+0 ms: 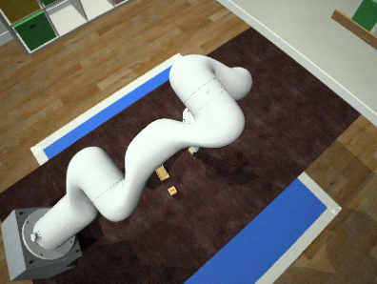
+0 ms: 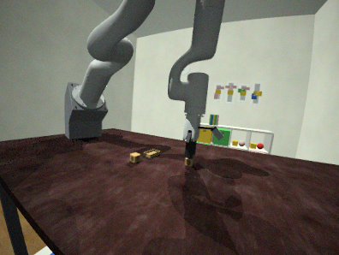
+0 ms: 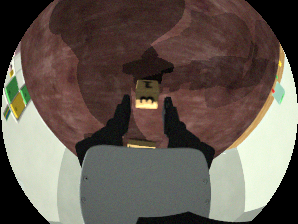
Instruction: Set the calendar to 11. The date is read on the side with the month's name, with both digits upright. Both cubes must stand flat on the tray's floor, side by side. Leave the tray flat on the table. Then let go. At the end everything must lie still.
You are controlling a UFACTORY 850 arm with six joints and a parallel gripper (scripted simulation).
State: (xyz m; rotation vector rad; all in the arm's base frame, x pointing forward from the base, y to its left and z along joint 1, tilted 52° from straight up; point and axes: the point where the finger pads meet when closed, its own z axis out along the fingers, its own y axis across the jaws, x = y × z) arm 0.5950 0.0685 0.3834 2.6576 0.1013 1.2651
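Now: the cube 40 mm below my hand. The rest, counted from my hand: wooden tray: 190 mm behind, 20 mm to the left, 50 mm below.
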